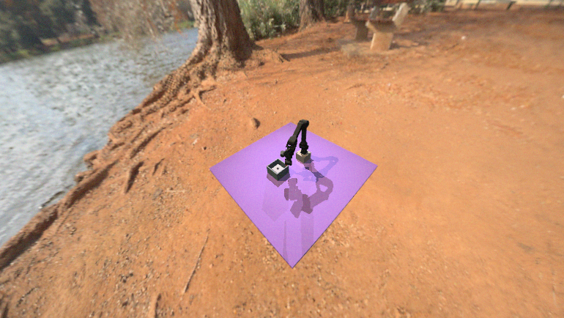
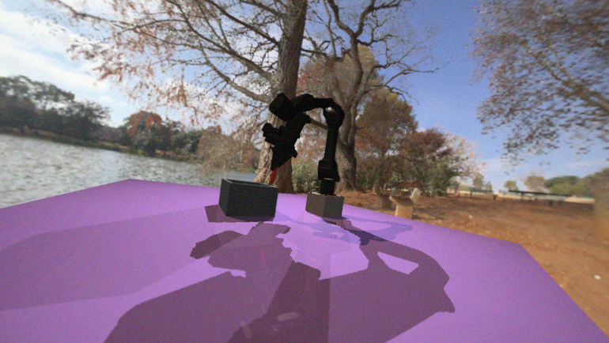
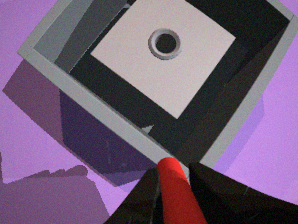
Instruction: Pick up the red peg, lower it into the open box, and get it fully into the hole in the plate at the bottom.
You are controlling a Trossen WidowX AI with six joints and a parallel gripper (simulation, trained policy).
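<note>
Now: gripper tip 4 cm short of the dark box, 8 cm to the left of it and 13 cm above it. Round my gripper tip: red peg 1 cm behind, 1 cm to the left, 1 cm above.
</note>
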